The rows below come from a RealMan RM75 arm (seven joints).
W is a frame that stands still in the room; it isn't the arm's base.
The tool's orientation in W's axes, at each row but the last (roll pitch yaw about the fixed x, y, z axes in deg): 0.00, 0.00, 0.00; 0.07, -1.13, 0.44; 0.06, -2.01, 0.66; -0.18, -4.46, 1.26
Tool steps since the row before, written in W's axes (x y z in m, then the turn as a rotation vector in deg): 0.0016, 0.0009, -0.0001, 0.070, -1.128, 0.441; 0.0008, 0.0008, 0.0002, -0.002, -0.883, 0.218; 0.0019, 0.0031, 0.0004, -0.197, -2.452, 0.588; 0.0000, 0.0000, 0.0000, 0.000, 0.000, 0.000
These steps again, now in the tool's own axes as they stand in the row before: 0.0016, 0.0009, -0.0001, 0.070, -1.128, 0.441; 0.0008, 0.0008, 0.0002, -0.004, -0.883, 0.219; 0.0019, 0.0031, 0.0003, -0.204, -2.449, 0.598; 0.0000, 0.0000, 0.0000, 0.000, 0.000, 0.000
